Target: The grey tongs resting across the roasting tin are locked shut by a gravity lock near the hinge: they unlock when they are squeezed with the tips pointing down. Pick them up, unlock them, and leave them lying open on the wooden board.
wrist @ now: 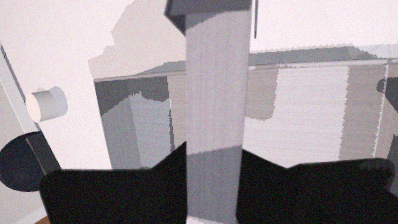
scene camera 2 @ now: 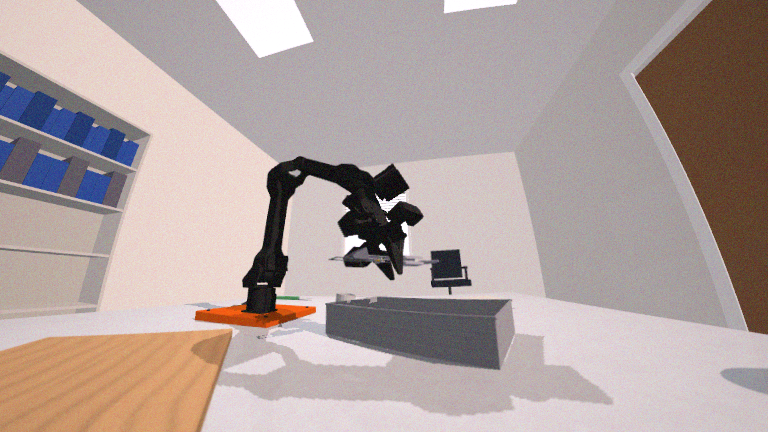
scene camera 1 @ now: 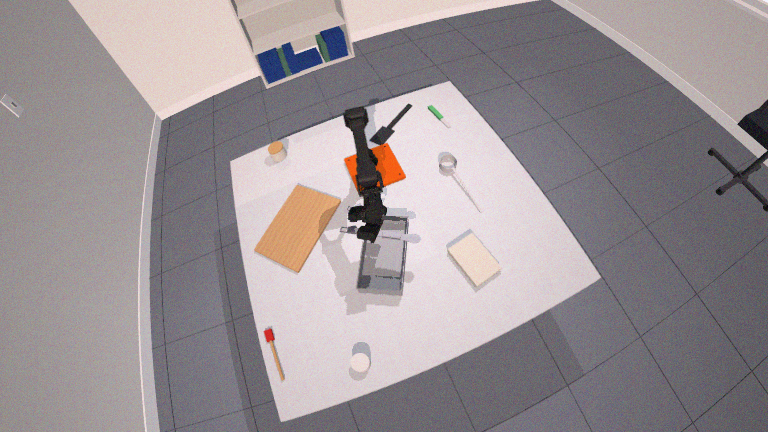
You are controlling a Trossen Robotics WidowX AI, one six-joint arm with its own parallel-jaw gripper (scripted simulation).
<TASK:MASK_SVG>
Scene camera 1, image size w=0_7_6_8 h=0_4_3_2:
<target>gripper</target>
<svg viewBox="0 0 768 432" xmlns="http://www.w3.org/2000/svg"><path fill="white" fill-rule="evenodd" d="M351 207L348 212L348 220L350 222L362 220L363 223L366 223L365 226L359 227L357 239L369 240L371 243L374 243L384 220L381 219L382 217L378 220L369 219L365 214L365 206Z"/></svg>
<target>cream block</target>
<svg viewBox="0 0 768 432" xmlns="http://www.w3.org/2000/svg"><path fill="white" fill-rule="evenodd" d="M472 233L448 248L447 252L459 268L463 270L467 278L471 280L475 288L478 288L498 273L502 267Z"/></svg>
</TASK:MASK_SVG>
